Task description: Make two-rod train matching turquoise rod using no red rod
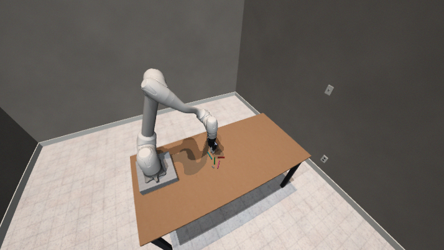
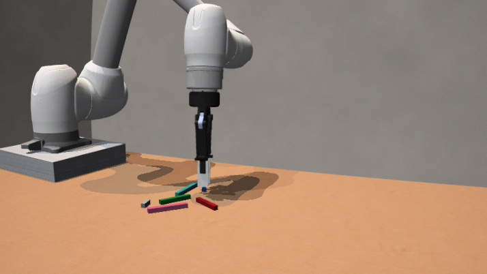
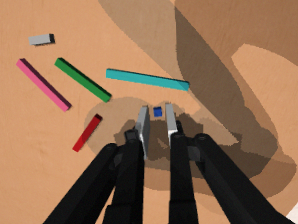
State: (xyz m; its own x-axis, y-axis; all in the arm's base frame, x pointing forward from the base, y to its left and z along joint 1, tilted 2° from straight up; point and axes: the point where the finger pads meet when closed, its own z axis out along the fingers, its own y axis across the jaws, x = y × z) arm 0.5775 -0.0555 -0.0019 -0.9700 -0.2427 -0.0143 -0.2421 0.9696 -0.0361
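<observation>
The blue rod lies 5 cm below my hand. From my hand the other things lie so: red rod (10 cm to the right, 5 cm below, 5 cm ahead); then turquoise rod (5 cm below, 4 cm behind, 2 cm to the right); then green rod (10 cm to the right, 5 cm below, 3 cm behind).
</observation>
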